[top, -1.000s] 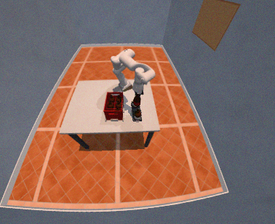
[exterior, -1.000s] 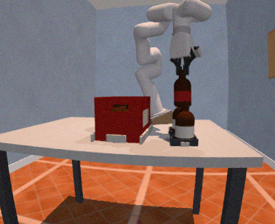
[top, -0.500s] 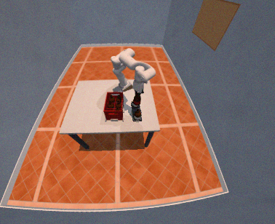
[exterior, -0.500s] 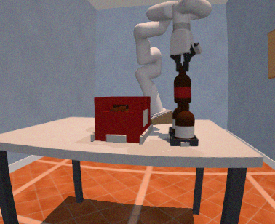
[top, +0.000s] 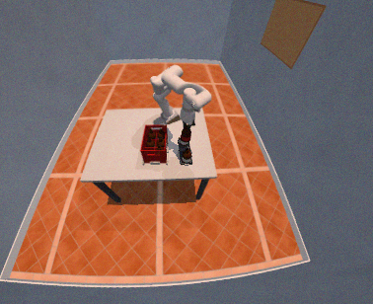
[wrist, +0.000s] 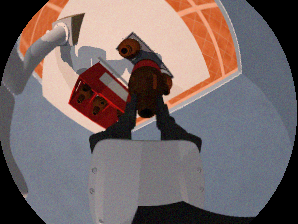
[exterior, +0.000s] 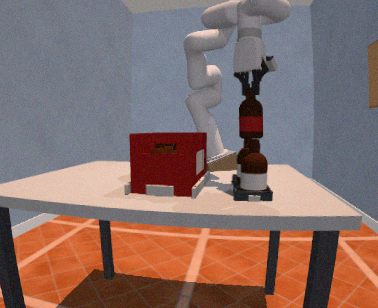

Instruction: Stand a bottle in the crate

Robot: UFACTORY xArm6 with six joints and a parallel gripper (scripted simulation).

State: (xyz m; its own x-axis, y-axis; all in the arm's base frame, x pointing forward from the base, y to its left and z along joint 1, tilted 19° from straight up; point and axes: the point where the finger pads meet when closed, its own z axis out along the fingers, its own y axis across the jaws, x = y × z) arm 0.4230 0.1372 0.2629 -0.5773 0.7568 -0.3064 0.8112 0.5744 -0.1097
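My gripper is now 70 mm above the brown bottle. The rest, counted from my hand: red crate 70 mm behind, 240 mm to the right, 230 mm below; then tray 300 mm below.
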